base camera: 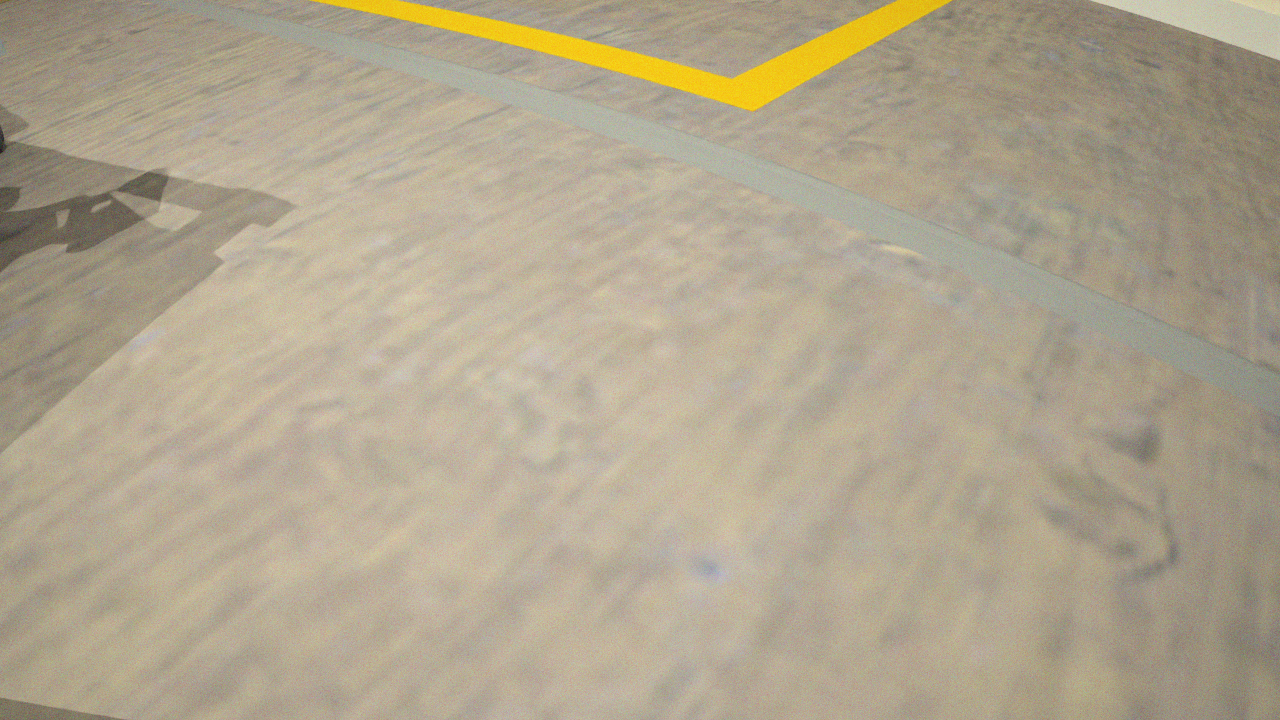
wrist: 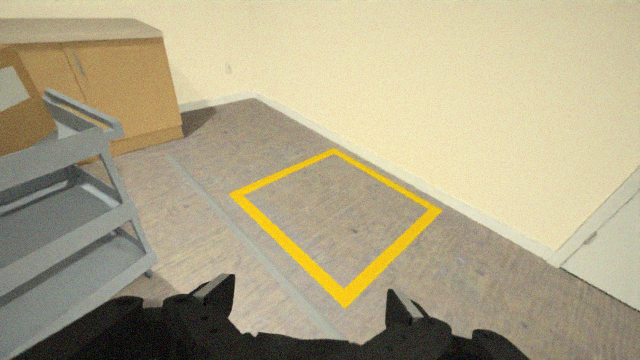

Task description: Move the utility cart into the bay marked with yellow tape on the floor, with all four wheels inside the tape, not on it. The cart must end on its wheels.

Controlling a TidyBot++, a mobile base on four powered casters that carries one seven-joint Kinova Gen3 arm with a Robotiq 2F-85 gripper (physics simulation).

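Frame: origin at the arm's base, x ahead, y left, z up, level; millimetres.
Seen in the pictures: gripper, fingertip midpoint: (wrist: 309, 298).
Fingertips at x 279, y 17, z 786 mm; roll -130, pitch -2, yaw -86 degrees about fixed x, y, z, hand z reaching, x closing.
Offsets run from my fingertips to a thing's top centre. "pt": to the spot under its first point.
The grey three-shelf utility cart (wrist: 65, 246) stands upright at the left of the wrist view, cut off by the frame edge. A brown cardboard box @(pt dz -331, dx +581, dy +1008 mm) (wrist: 25, 127) with a white label sits on its top shelf. One small wheel @(dz -1083, dx +634, dy +884 mm) (wrist: 148, 273) shows under its near corner; the other wheels are hidden or out of frame. The yellow tape bay (wrist: 291, 246) (base camera: 581, 55) lies right of the cart, apart from it, and its whole outline shows in the wrist view. My gripper (wrist: 309, 298) is open, with nothing between its fingers, to the right of the cart in that view.
A grey floor strip (wrist: 227, 220) (base camera: 716, 161) runs between cart and bay. A wooden cabinet (wrist: 135, 90) stands behind the cart. The cream wall (wrist: 450, 100) runs close along the bay's far side. A white door (wrist: 610, 250) is at the far right. A shadow falls at the base view's left.
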